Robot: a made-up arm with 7 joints.
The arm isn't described. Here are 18 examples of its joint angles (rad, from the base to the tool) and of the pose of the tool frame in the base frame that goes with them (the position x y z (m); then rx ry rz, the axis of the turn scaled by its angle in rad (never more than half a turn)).
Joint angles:
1: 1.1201 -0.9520 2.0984 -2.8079 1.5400 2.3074 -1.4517
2: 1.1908 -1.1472 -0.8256 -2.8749 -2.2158 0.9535 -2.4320
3: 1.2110 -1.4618 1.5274 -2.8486 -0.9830 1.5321 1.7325
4: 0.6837 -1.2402 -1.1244 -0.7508 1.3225 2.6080 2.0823
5: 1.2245 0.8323 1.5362 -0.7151 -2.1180 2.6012 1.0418
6: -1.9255 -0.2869 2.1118 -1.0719 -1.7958 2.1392 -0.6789
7: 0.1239 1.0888 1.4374 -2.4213 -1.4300 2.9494 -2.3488
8: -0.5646 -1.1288 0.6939 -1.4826 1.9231 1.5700 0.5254
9: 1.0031 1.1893 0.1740 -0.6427 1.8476 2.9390 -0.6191
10: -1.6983 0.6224 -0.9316 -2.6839 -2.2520 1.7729 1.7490
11: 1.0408 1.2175 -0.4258 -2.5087 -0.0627 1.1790 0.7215
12: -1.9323 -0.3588 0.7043 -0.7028 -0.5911 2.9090 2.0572
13: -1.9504 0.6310 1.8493 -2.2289 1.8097 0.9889 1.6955
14: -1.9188 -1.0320 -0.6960 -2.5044 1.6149 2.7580 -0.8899
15: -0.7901 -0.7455 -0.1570 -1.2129 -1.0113 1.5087 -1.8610
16: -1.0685 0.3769 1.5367 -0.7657 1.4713 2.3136 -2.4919
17: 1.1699 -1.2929 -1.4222 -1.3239 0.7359 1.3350 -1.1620
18: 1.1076 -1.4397 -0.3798 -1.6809 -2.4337 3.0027 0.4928
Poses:
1: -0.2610 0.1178 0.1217 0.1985 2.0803 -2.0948
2: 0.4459 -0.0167 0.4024 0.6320 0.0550 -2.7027
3: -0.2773 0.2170 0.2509 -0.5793 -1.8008 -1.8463
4: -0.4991 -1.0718 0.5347 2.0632 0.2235 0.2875
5: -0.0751 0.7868 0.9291 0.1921 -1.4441 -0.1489
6: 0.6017 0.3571 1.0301 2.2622 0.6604 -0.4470
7: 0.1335 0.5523 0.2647 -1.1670 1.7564 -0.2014
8: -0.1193 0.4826 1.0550 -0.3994 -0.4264 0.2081
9: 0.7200 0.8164 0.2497 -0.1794 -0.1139 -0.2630
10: -0.4176 -0.1466 -0.0490 1.8549 -2.4411 -0.3386
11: 0.3888 -0.0431 -0.2619 1.9555 -1.3761 -0.8510
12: 0.2159 0.1940 1.3512 -0.1185 -1.3870 -2.5665
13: 0.6111 -0.2090 0.4480 0.2128 1.6864 1.2613
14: -0.4436 0.0800 0.4834 0.4487 0.1850 2.6500
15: -0.2792 -0.0202 1.2934 -2.5173 0.3415 0.7394
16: 0.6270 -0.3200 1.1023 -0.3133 -2.7861 -1.1196
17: 0.3716 -1.0239 0.4286 0.1571 -1.5251 -0.5059
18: 0.0562 -0.5218 0.8647 1.3275 1.9306 1.7016
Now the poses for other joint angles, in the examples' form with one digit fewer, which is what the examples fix.
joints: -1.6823 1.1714 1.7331 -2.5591 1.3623 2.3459 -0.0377
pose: 0.508 -0.147 0.149 0.516 0.847 -0.051
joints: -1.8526 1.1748 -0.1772 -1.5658 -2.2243 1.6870 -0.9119
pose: -0.387 -0.813 -0.205 -0.666 0.836 1.854
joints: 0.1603 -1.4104 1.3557 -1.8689 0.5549 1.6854 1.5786
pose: -0.520 0.596 0.529 -1.284 -0.482 -0.764
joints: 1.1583 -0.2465 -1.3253 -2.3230 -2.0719 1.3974 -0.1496
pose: 0.661 -0.237 0.374 2.668 -0.126 -1.122
